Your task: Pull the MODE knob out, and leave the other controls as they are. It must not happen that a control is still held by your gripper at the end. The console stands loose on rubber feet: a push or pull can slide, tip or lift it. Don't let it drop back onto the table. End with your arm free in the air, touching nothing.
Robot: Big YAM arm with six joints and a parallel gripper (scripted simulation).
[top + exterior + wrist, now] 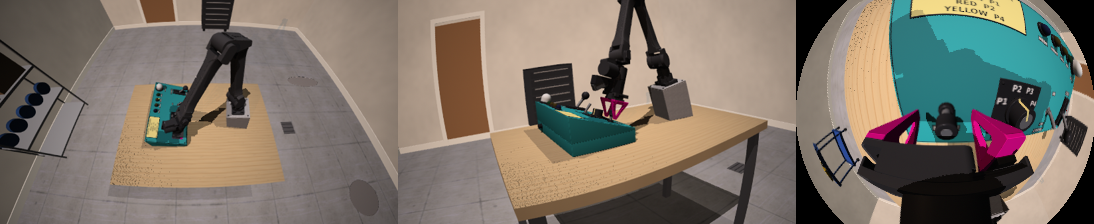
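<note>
Right now the small black knob is right at my hand. Also, from my hand: black rotary selector: 20 mm ahead, 110 mm to the right; teal console: 50 mm ahead, 180 mm to the right, 20 mm below; black ball lever: 20 mm ahead, 360 mm to the right, 10 mm above.
</note>
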